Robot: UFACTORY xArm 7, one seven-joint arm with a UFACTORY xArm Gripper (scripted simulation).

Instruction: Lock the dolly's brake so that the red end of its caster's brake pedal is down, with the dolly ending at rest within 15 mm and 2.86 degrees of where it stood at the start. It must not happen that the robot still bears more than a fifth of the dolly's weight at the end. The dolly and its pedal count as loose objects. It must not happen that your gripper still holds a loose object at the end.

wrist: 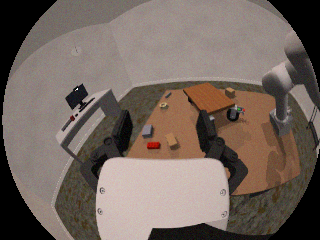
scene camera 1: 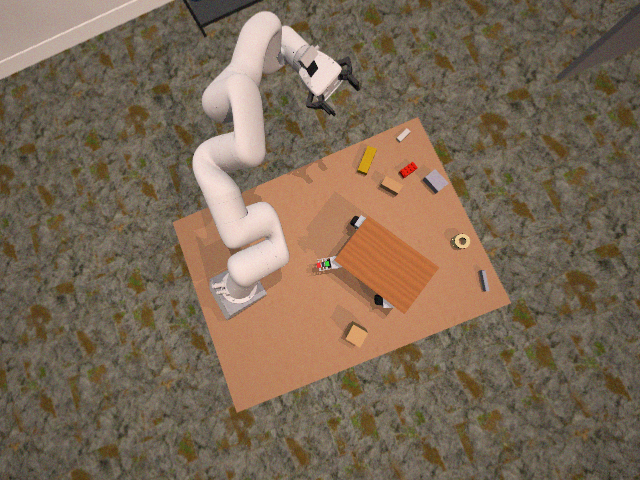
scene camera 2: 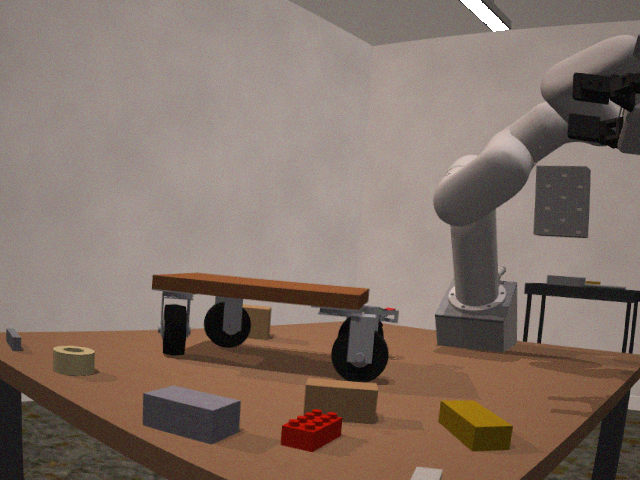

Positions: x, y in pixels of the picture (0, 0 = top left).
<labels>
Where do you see a tan cube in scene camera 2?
At 259, 315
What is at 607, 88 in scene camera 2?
My gripper.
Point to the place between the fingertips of my gripper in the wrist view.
164, 117
</labels>
